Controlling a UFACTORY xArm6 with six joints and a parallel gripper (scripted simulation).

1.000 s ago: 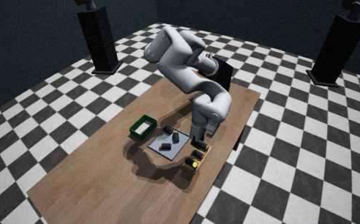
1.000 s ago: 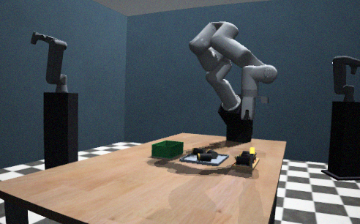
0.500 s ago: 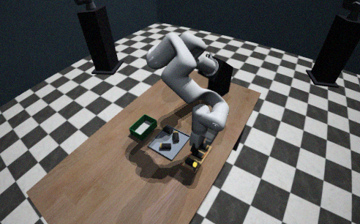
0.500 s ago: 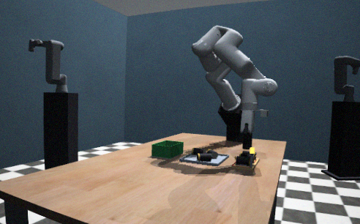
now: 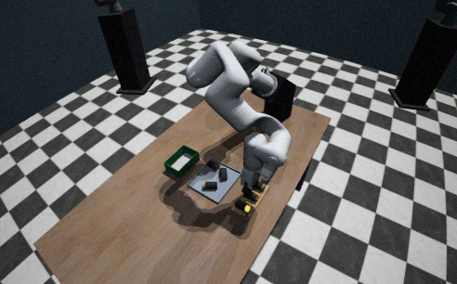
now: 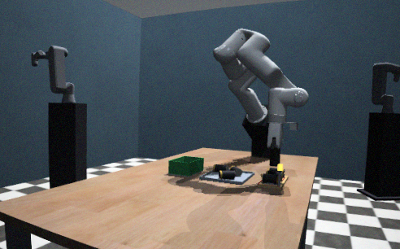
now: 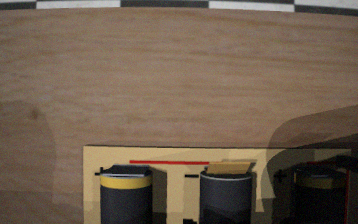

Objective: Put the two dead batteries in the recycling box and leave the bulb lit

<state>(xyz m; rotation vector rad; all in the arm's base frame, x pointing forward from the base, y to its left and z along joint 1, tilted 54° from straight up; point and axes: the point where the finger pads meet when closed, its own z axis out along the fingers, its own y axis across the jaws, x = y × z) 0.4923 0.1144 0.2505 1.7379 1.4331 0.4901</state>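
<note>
The grey tray lies 80 mm behind my hand, 180 mm to the right of it and 80 mm below it. Also, from my hand: green recycling box: 150 mm behind, 360 mm to the right, 70 mm below.
</note>
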